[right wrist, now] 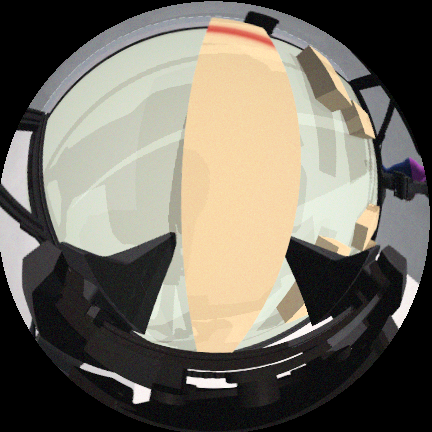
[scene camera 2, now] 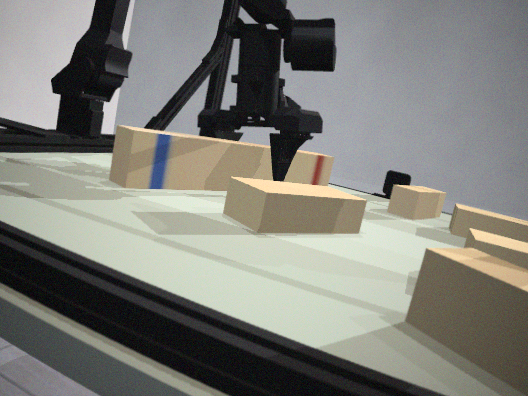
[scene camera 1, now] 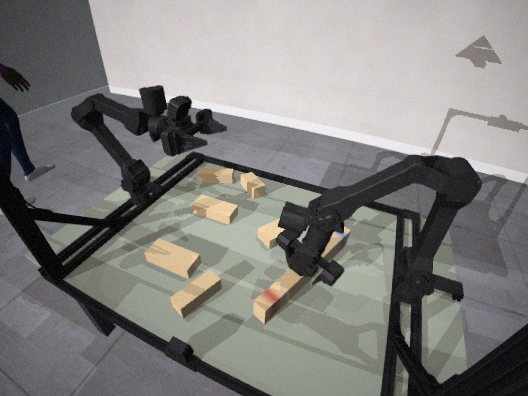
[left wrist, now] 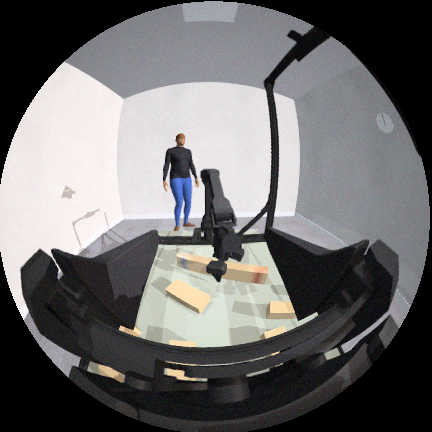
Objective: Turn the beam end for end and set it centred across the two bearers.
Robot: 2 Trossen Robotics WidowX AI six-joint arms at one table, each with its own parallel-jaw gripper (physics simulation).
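Where they show: left gripper, fingertip midpoint: (scene camera 1: pixel 217 135) (left wrist: pixel 212 234); left arm's base, link origin: (right wrist: pixel 381 179) (scene camera 1: pixel 140 199); right arm's base, link origin: (scene camera 2: pixel 77 136) (scene camera 1: pixel 407 293) (left wrist: pixel 208 238).
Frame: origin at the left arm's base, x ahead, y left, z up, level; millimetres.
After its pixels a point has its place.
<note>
The long wooden beam (scene camera 1: pixel 286 285) @[x 611, y -138, z 44 mm] (scene camera 2: pixel 200 165) @[x 655, y 53, z 12 mm] (left wrist: pixel 242 271) @[x 590, y -121, z 36 mm] (right wrist: pixel 240 150) lies on the table, its red-banded end toward the front in scene camera 1 and its blue-banded end at the back right. My right gripper (scene camera 1: pixel 306 272) @[x 625, y -47, z -8 mm] (scene camera 2: pixel 252 160) (right wrist: pixel 231 239) @[x 625, y -47, z -8 mm] is open and low over the beam, one finger on each side; the far fingertip is hidden behind the beam in scene camera 2. My left gripper (scene camera 1: pixel 215 136) @[x 350, y 0, z 324 mm] is open and empty, high above the back left of the table. Several plain wooden blocks lie about; I cannot tell which two are the bearers.
One block (scene camera 1: pixel 269 234) @[x 497, y 29, z 19 mm] (scene camera 2: pixel 310 212) @[x 495, y 106, z 2 mm] (left wrist: pixel 188 296) @[x 499, y 70, z 19 mm] lies beside the beam. Two blocks (scene camera 1: pixel 172 257) @[x 289, y -175, z 19 mm] (scene camera 1: pixel 196 292) @[x 415, y -241, z 25 mm] lie at the front left, and three (scene camera 1: pixel 215 209) @[x 287, y 56, z 19 mm] (scene camera 1: pixel 215 175) @[x 176, y 236, z 18 mm] (scene camera 1: pixel 252 184) @[x 341, y 234, z 28 mm] farther back. A black frame (scene camera 1: pixel 280 178) @[x 407, y 362, z 0 mm] edges the table; a person (left wrist: pixel 180 165) stands beyond it.
</note>
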